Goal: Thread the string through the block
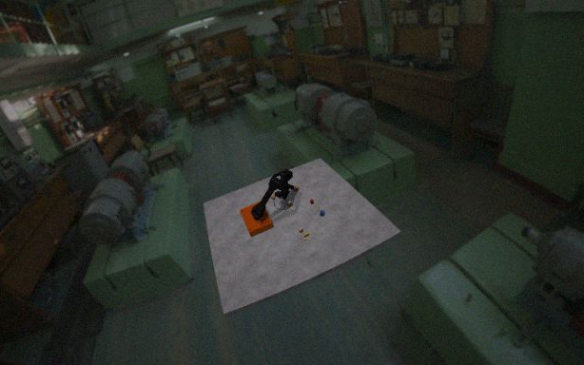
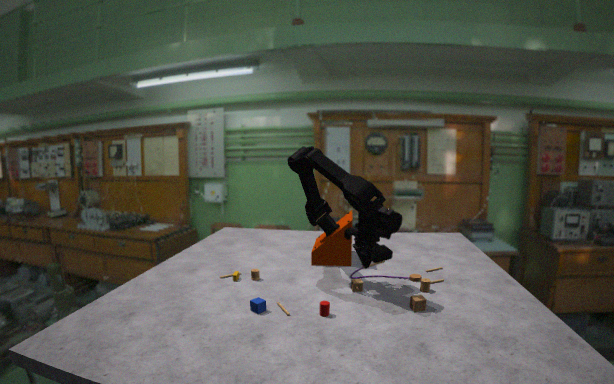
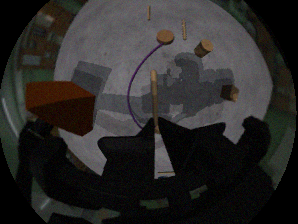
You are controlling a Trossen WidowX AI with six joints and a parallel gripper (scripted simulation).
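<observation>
Now: the thin wooden stick 1 cm behind my gripper tip and 1 cm to the left of it. From my gripper tip the other things lie so: blue cube (16 cm ahead, 31 cm to the right, 5 cm below); then red cylinder (18 cm ahead, 13 cm to the right, 5 cm below); then round wooden button (4 cm behind, 18 cm to the left, 6 cm below).
</observation>
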